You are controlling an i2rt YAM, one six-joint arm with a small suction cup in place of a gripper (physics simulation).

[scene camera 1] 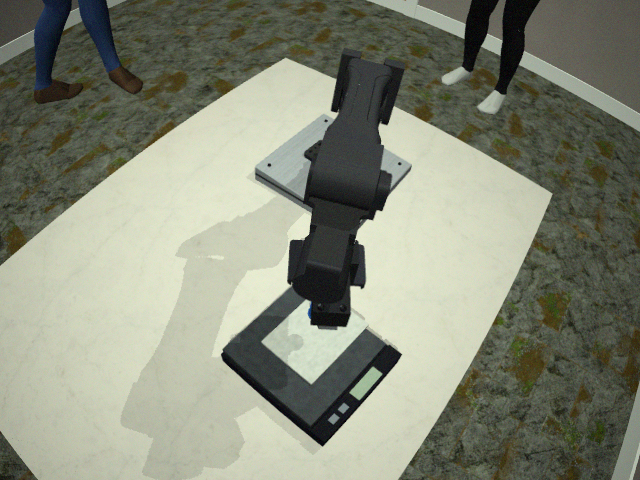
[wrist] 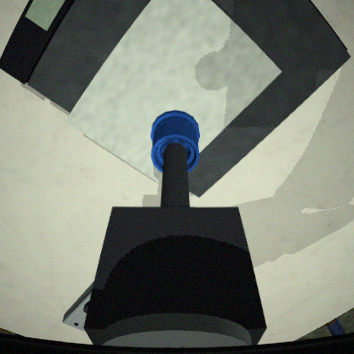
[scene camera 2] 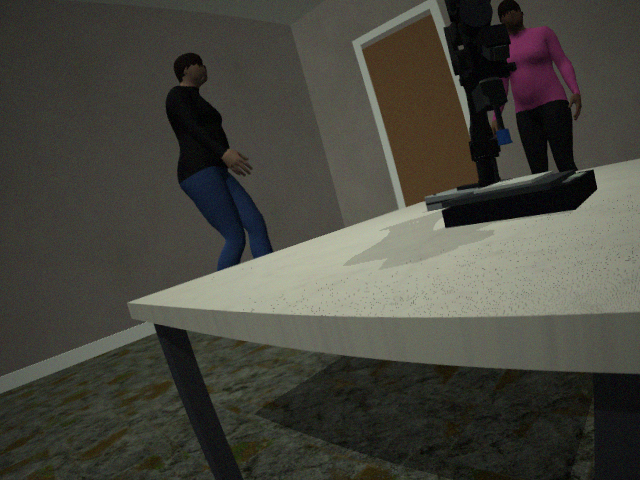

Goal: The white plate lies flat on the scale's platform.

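Note:
The white plate is a thin pale square lying flat on the dark platform of the scale. It sits off centre. In the wrist view one of its edges reaches the platform's edge and seems to stick out slightly past it. My blue suction cup is open and holds nothing. It hangs above the plate, with a clear gap in scene camera 2. The arm hides part of the plate in scene camera 1.
The scale's display and buttons are on its front right side. The arm stands on a grey metal base plate behind the scale, on the pale table. People stand beyond the table.

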